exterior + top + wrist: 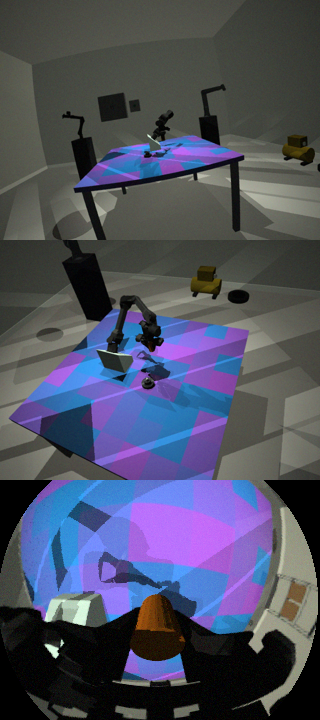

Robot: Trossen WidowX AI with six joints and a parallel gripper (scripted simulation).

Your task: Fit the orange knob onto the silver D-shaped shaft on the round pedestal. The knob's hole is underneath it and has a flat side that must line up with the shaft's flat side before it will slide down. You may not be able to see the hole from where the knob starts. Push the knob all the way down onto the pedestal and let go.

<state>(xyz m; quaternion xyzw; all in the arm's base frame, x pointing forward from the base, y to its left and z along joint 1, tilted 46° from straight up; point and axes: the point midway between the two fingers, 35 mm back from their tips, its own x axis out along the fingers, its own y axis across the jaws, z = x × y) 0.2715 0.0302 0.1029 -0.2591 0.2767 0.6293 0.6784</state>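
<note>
Now: the round dark pedestal 4 cm ahead of my gripper tip, 19 cm to the right of it and 11 cm below it. From my gripper tip the other things lie so: orange knob 3 cm above.
</note>
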